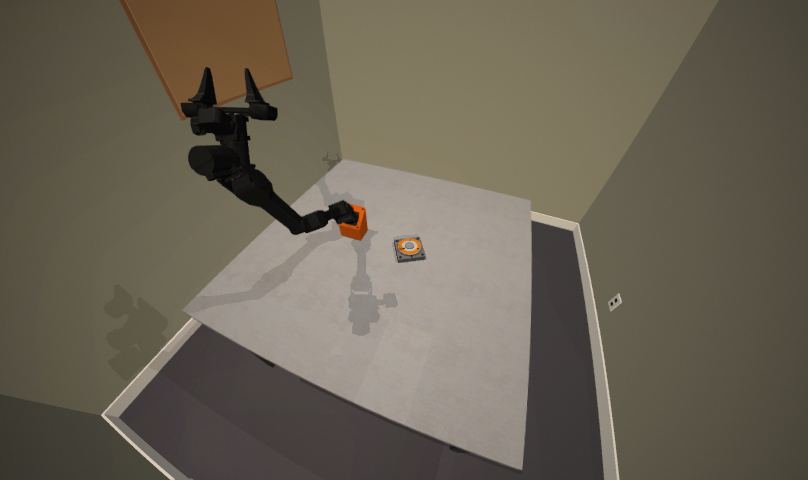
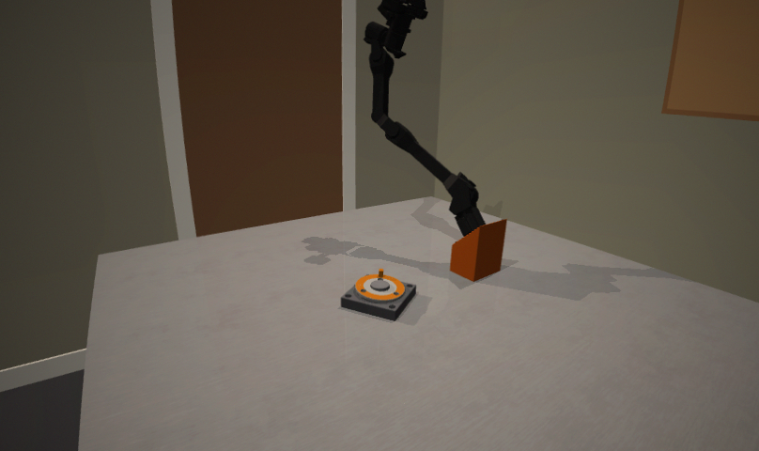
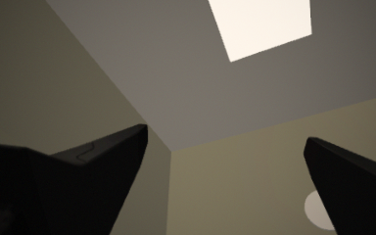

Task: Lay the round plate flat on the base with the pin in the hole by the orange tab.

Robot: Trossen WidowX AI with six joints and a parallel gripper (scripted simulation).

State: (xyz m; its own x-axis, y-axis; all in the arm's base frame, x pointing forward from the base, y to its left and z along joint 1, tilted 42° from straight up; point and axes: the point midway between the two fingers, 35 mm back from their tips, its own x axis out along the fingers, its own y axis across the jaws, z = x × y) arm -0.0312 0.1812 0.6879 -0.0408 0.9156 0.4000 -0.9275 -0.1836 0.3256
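The round plate is 33 cm ahead of my gripper tip, 27 cm to the left of it and 73 cm below it.
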